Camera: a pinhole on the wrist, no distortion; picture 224 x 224 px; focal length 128.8 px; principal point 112.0 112.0 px. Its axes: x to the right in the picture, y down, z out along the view. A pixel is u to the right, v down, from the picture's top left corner.
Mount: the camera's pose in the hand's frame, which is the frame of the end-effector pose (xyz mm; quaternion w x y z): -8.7 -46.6 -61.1 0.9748 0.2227 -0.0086 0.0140
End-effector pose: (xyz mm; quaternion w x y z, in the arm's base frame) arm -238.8 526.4 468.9 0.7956 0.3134 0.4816 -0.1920
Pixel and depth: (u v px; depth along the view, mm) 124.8 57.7 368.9
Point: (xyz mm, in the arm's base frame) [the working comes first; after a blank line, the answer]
In the camera's frame: 36.7 -155.5 368.9

-303.5 133.9 404.2
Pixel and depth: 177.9 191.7 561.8
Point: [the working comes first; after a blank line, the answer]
In the camera's frame: 287.4 347.6 561.8

289.1 134.9 450.5
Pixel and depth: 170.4 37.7 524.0
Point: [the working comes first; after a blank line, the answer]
In the camera's frame: 237.6 -302.3 524.0

-275.5 -64.1 189.8
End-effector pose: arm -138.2 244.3 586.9 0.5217 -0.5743 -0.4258 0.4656
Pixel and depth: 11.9 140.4 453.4
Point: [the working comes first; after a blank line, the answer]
In the camera's frame: -352.4 100.0 453.4

-588.4 -22.6 772.9
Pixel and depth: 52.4 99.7 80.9
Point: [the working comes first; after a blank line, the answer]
In the camera's frame: -37.4 -7.7 80.9

-155.4 208.6 680.1
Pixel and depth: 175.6 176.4 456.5
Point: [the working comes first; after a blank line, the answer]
In the camera's frame: 225.4 228.2 456.5

-541.3 539.1 592.2
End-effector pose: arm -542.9 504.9 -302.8 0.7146 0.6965 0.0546 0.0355
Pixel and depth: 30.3 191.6 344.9
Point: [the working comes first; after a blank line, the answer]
In the camera's frame: -218.8 213.2 344.9

-735.8 140.4 -297.6
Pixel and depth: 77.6 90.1 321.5
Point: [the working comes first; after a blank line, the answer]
In the camera's frame: -85.9 -54.7 321.5

-618.5 285.2 -532.5
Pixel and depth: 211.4 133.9 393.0
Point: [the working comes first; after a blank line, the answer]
In the camera's frame: 303.3 66.8 393.0

-219.0 211.3 -453.1
